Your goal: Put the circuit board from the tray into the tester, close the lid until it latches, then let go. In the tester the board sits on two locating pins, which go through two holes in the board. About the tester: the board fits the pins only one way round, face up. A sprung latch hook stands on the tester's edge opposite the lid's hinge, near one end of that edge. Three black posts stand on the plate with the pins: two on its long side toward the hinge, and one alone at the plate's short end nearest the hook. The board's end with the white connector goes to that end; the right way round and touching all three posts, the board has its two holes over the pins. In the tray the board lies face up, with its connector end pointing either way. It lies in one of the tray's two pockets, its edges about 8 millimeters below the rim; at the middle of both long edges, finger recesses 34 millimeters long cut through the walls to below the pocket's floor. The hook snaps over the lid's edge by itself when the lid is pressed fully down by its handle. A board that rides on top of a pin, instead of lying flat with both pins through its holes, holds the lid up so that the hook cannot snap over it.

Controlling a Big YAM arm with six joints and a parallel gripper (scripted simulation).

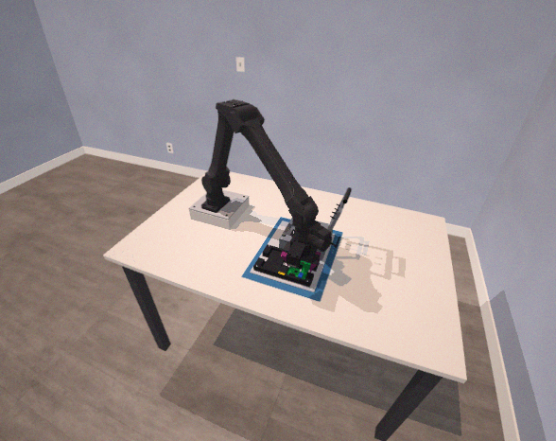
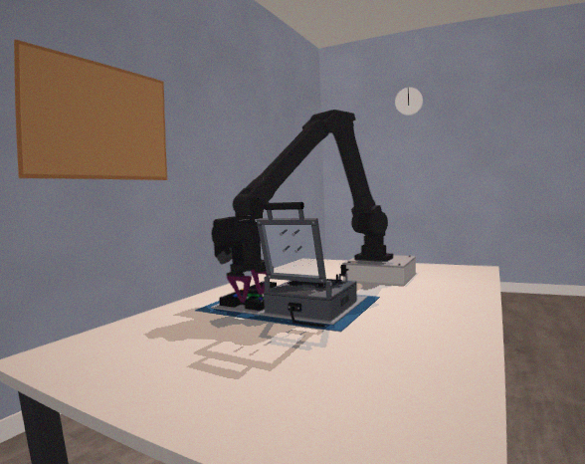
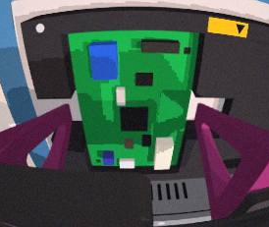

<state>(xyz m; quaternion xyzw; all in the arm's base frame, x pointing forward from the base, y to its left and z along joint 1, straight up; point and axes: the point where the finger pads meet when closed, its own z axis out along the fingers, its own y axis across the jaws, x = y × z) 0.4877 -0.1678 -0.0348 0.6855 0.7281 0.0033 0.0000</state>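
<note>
Right now my hand is right at the green circuit board. Also, from my hand: clear lid: 170 mm to the left, 160 mm above, 70 mm ahead; then small latch hook: 220 mm to the left, 120 mm behind, 60 mm above.
</note>
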